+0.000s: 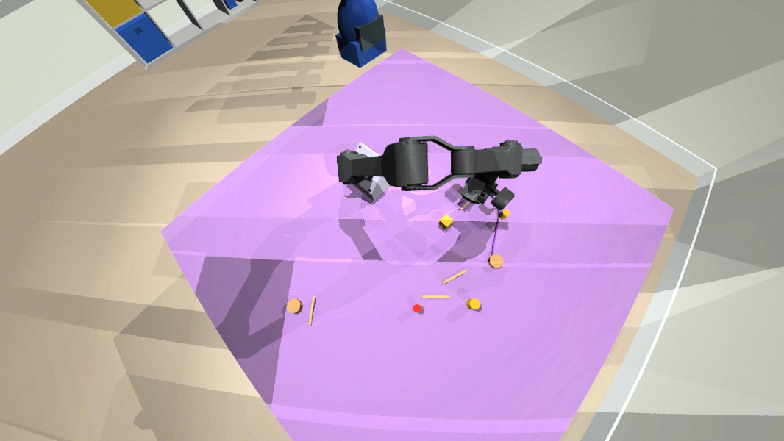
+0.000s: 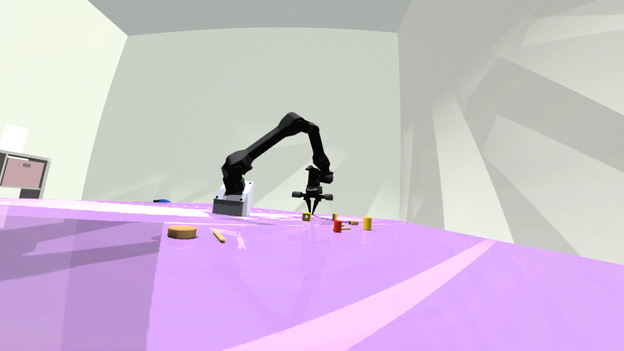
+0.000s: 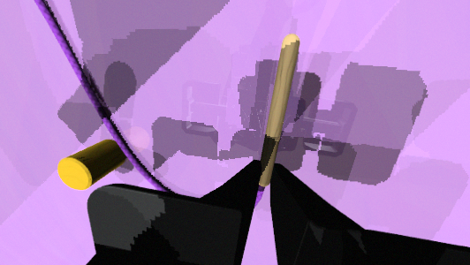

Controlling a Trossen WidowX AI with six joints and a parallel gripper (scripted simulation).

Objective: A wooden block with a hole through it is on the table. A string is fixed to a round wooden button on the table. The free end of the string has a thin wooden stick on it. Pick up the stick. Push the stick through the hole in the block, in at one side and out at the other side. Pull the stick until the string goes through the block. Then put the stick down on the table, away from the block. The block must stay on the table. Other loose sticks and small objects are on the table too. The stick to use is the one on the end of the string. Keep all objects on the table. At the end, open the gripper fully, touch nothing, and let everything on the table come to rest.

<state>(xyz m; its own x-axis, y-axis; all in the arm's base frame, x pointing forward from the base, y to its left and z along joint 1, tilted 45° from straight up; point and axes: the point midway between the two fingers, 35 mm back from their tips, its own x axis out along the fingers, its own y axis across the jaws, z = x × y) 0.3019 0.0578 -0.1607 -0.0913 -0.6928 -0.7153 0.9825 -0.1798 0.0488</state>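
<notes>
My gripper tip is now 3 cm past the yellow wooden block and 13 cm to the left of it. Round my gripper tip: thin stick (1 cm to the right); red piece (5 cm ahead, 39 cm to the right).
</notes>
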